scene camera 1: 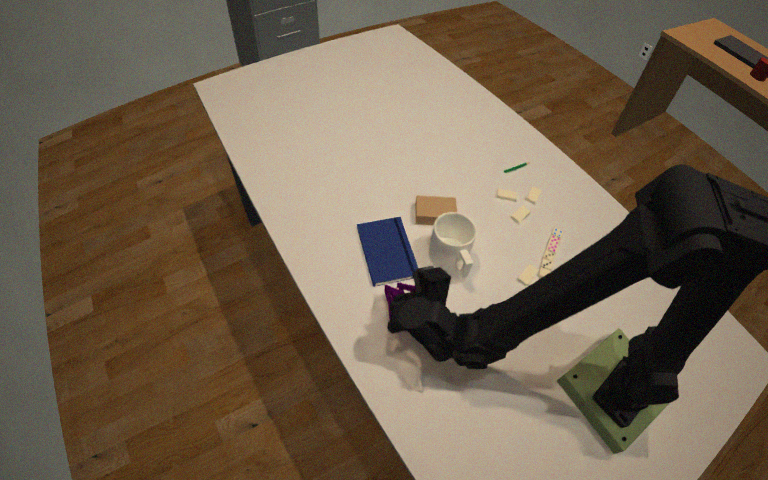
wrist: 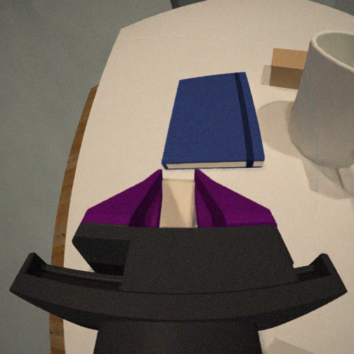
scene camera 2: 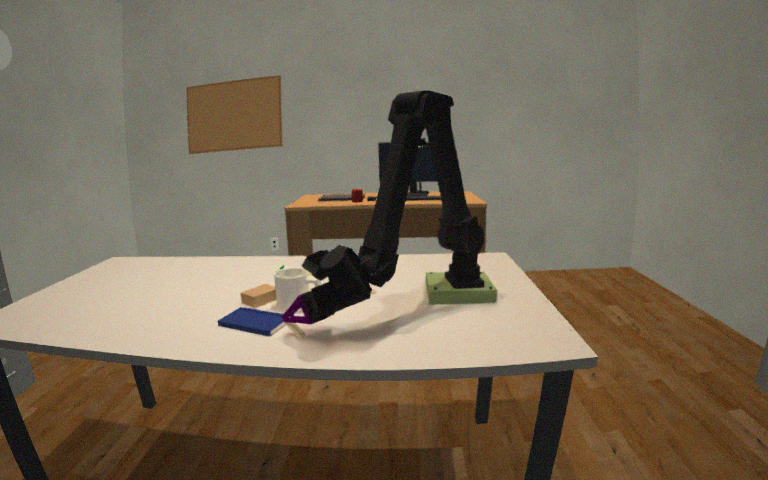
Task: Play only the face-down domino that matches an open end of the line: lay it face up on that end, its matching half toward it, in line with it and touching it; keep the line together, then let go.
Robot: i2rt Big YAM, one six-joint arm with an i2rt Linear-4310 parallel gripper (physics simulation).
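Places are measured from the arm's base along level axes (x down, y ahead, z right), in millimetres.
Pixels of known places: gripper, between the fingertips: (scene camera 1: 391,286) (scene camera 2: 285,318); arm's base, origin of its link: (scene camera 1: 622,393) (scene camera 2: 463,281).
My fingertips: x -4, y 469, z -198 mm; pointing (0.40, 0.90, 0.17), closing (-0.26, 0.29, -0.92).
Observation:
For each thing: its top centre in the pictures, then the offset to it from my fingertips. "spot": a spot on its surface instead.
- cream domino, centre of its top: (scene camera 2: 293,317) dx -6, dy -20, dz -12 mm
- face-up line, a spot on its surface: (scene camera 1: 551,247) spot: dx +30, dy -146, dz +375 mm
- plain domino, centre of its top: (scene camera 1: 528,274) dx +30, dy -157, dz +271 mm
- blue notebook, centre of its top: (scene camera 1: 387,248) (scene camera 2: 254,318) dx +26, dy +90, dz +66 mm
- white mug, centre of its top: (scene camera 1: 458,235) (scene camera 2: 296,273) dx -58, dy -17, dz +162 mm
- brown block, centre of its top: (scene camera 1: 436,206) (scene camera 2: 259,290) dx +8, dy +101, dz +224 mm
- green pen, centre of its top: (scene camera 1: 518,165) dx +32, dy +83, dz +528 mm
My gripper (scene camera 1: 398,289) (scene camera 2: 288,321) (wrist: 178,175) with purple fingers is shut on a cream domino (scene camera 2: 295,329) (wrist: 178,202), held tilted close above the table near the blue notebook. The side facing the wrist camera shows no pips. In scene camera 1 that domino is hidden. The face-up line (scene camera 1: 551,247) with coloured pips runs right of the mug, its near end close to the arm. A plain domino (scene camera 1: 527,275) lies beside that near end. Three more plain dominoes (scene camera 1: 506,194) (scene camera 1: 533,195) (scene camera 1: 520,214) lie beyond the line's far end.
A blue notebook (scene camera 1: 387,250) (scene camera 2: 252,320) (wrist: 212,120) lies just beyond the fingers. A white mug (scene camera 1: 454,233) (scene camera 2: 289,288) (wrist: 327,100) and a brown block (scene camera 1: 435,210) (scene camera 2: 258,295) (wrist: 288,68) stand between notebook and dominoes. A green pen (scene camera 1: 515,167) lies farther back.

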